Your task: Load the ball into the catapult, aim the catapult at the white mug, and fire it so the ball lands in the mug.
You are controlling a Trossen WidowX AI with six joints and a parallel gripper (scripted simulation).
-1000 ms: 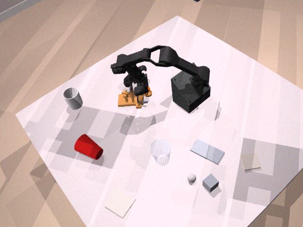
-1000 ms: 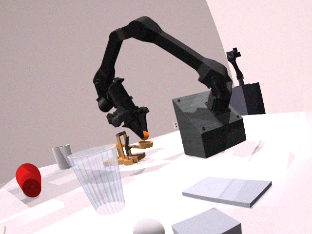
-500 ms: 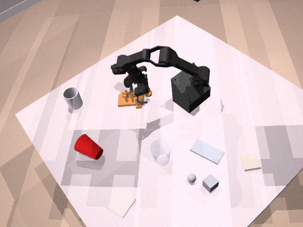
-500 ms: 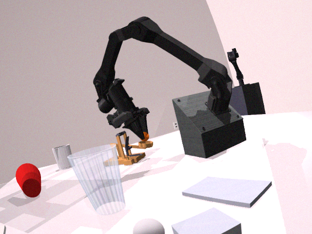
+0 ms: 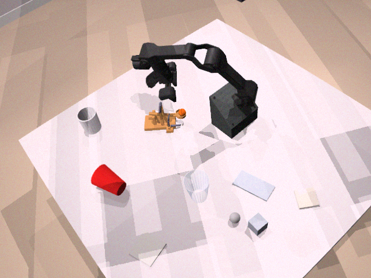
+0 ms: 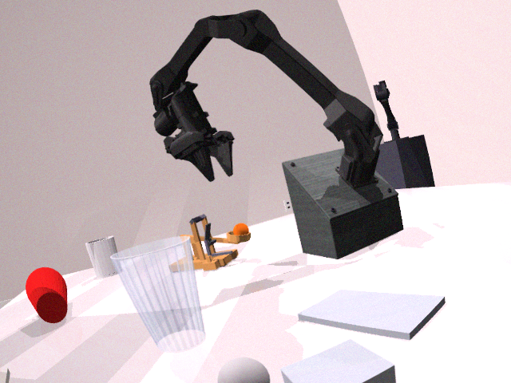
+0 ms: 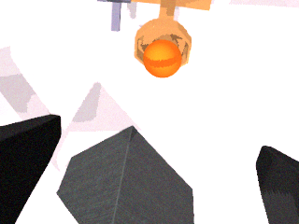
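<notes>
Right now my gripper tip is 1 cm past the orange ball, 1 cm to the right of it and 11 cm above it. From my gripper tip the other things lie so: wooden catapult 5 cm ahead, 2 cm to the right, 12 cm below; then white mug 32 cm ahead, 27 cm to the right, 15 cm below; then clear ribbed cup 19 cm ahead, 35 cm to the left, 14 cm below.
</notes>
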